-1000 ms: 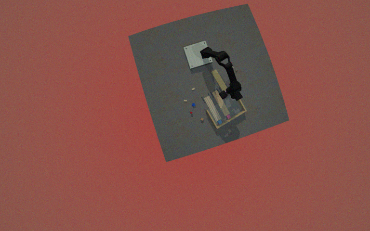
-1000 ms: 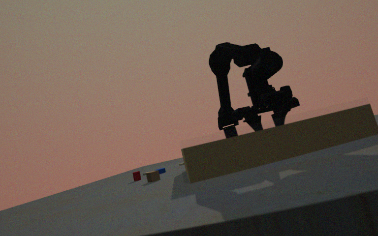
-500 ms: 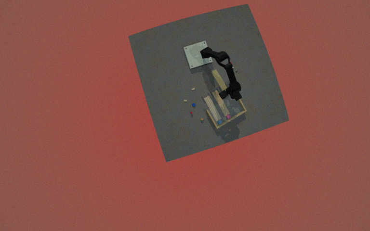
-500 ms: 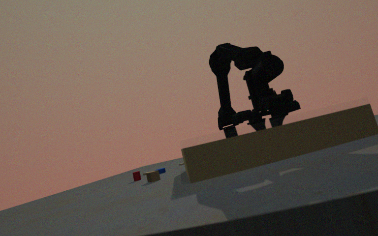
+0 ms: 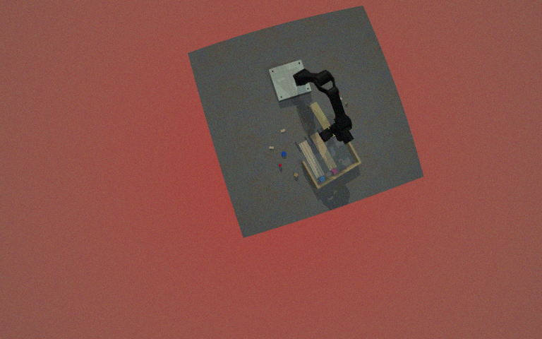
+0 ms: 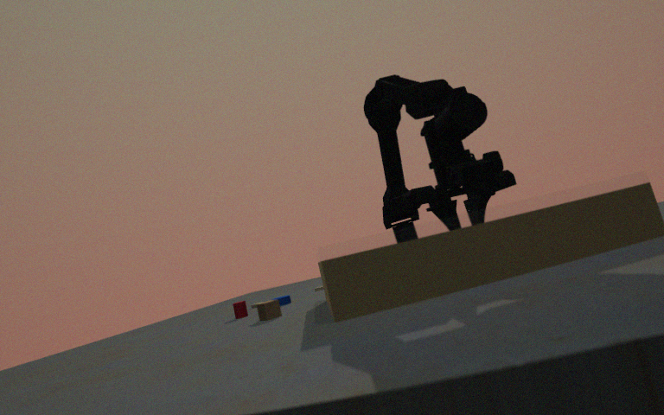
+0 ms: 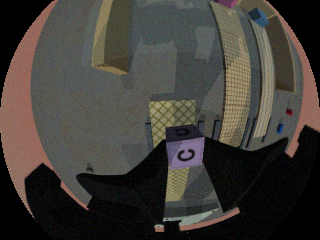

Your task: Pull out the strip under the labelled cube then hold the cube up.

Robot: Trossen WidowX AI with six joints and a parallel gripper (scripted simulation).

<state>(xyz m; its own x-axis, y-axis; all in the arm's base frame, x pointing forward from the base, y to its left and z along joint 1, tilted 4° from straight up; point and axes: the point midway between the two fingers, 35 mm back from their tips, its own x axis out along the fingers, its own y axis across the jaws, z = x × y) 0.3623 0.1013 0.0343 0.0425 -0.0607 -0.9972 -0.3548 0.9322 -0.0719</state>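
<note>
The tan checked strip is 8 cm behind my gripper tip, 3 cm below it and 2 cm to the right of it. Also, from my gripper tip: blue block 32 cm to the right, 6 cm ahead, 2 cm below; tan block 28 cm to the right, 21 cm ahead, 2 cm below; labelled cube 1 cm above.
</note>
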